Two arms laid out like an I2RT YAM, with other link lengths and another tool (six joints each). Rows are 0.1 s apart.
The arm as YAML. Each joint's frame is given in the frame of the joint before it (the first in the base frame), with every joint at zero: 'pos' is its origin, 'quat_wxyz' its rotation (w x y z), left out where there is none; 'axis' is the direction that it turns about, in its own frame. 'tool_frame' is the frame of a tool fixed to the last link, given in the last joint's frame.
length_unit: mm
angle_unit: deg
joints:
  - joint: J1
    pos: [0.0, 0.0, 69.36]
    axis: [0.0, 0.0, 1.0]
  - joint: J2
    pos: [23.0, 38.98, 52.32]
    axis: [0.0, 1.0, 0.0]
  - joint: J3
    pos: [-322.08, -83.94, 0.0]
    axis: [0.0, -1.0, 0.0]
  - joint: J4
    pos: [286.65, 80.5, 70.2]
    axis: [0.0, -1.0, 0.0]
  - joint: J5
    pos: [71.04, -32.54, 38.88]
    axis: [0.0, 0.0, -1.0]
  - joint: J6
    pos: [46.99, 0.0, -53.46]
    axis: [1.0, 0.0, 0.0]
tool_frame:
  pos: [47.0, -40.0, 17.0]
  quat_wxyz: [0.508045, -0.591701, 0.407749, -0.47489]
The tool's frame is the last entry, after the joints.
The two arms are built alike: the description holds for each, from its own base.
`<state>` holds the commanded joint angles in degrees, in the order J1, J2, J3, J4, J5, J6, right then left.
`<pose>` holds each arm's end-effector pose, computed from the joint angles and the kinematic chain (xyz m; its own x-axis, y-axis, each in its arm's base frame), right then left.
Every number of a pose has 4 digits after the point.
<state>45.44 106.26 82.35 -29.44 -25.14 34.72 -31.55 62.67 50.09 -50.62 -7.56 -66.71</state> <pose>0.3399 0.3514 0.2251 0.4975 -0.4957 -0.7119 -0.8669 -0.3143 -0.3869 0.2380 -0.1284 0.2803 0.7009 -0.6830 0.2056 -0.6447 -0.7299 -0.2272</pose>
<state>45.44 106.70 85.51 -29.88 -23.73 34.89 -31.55 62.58 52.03 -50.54 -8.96 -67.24</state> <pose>0.3490 0.3571 0.2417 0.5170 -0.4939 -0.6991 -0.8560 -0.2934 -0.4257 0.2427 -0.1281 0.2946 0.7048 -0.6681 0.2383 -0.6204 -0.7435 -0.2497</pose>
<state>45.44 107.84 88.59 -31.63 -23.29 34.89 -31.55 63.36 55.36 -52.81 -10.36 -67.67</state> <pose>0.3550 0.3621 0.2501 0.5192 -0.4977 -0.6948 -0.8546 -0.2900 -0.4308 0.2468 -0.1276 0.3106 0.7135 -0.6580 0.2407 -0.6029 -0.7516 -0.2675</pose>
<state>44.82 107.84 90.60 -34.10 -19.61 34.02 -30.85 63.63 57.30 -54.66 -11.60 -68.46</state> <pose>0.3636 0.3534 0.2603 0.5251 -0.5478 -0.6513 -0.8483 -0.2750 -0.4526 0.2495 -0.1222 0.3200 0.7344 -0.6355 0.2381 -0.5750 -0.7690 -0.2792</pose>
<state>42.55 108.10 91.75 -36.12 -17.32 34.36 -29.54 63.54 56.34 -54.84 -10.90 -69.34</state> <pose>0.3787 0.3345 0.2628 0.4879 -0.6051 -0.6292 -0.8640 -0.2320 -0.4469 0.2500 -0.1158 0.3133 0.7585 -0.6111 0.2263 -0.5574 -0.7883 -0.2606</pose>
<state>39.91 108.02 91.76 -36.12 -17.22 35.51 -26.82 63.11 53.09 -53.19 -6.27 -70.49</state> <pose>0.3931 0.3161 0.2631 0.4429 -0.6310 -0.6369 -0.8812 -0.1754 -0.4390 0.2495 -0.1083 0.2946 0.7871 -0.5754 0.2223 -0.5468 -0.8176 -0.1803</pose>
